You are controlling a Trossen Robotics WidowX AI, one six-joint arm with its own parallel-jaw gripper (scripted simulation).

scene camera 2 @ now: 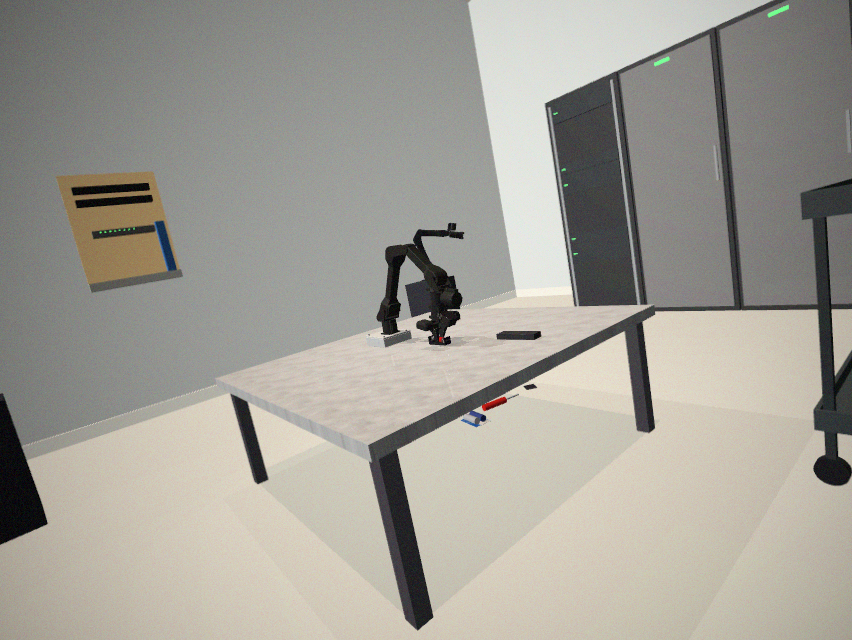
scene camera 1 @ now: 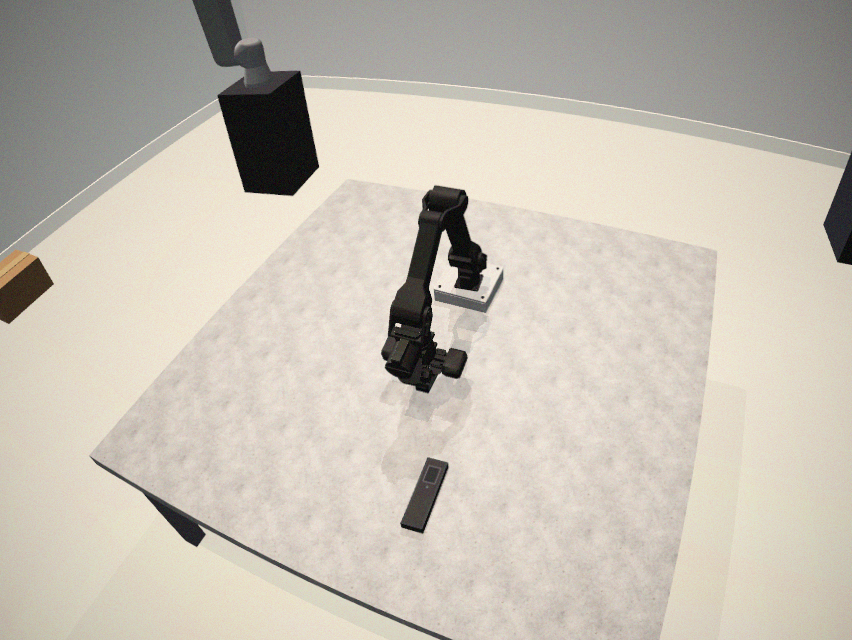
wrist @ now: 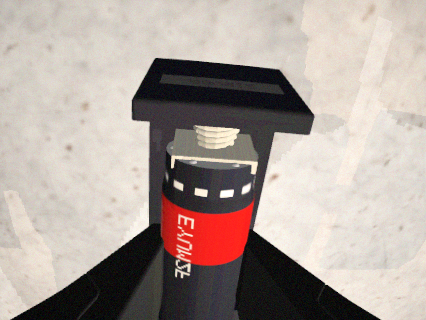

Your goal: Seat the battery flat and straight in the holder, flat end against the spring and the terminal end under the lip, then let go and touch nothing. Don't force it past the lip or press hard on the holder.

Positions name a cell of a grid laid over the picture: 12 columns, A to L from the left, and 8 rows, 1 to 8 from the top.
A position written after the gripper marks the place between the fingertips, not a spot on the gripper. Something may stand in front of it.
gripper: scene camera 2 G5; scene camera 1 G5; wrist F7
